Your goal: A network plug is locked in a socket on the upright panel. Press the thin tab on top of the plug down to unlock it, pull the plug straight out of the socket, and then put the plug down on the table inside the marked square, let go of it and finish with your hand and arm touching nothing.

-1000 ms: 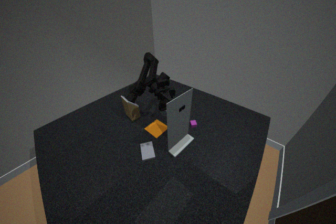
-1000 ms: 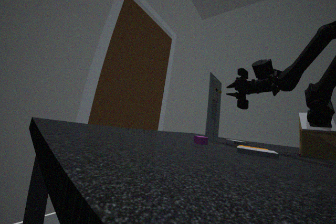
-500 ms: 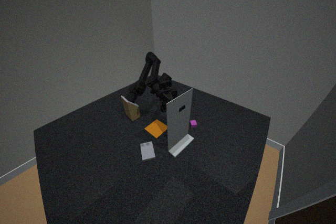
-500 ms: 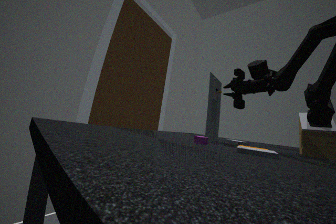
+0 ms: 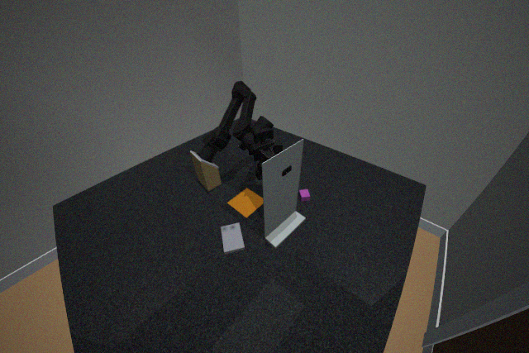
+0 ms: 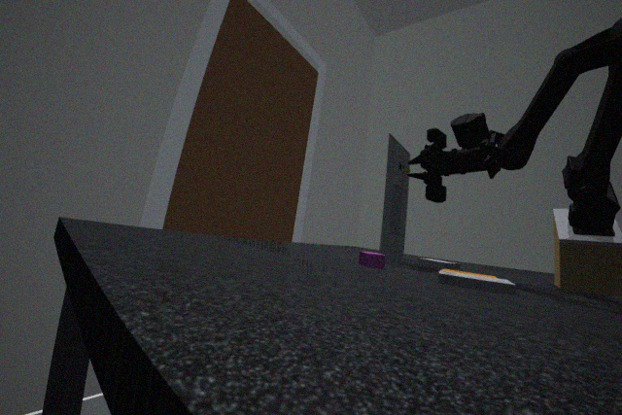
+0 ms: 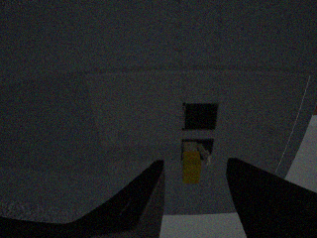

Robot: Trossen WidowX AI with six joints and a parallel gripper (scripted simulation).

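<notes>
Right now my gripper tip is 10 mm short of the network plug. Also, from my gripper tip: grey upright panel (100 mm below, 30 mm ahead); then orange marked square (260 mm below, 160 mm behind, 20 mm to the right).
</notes>
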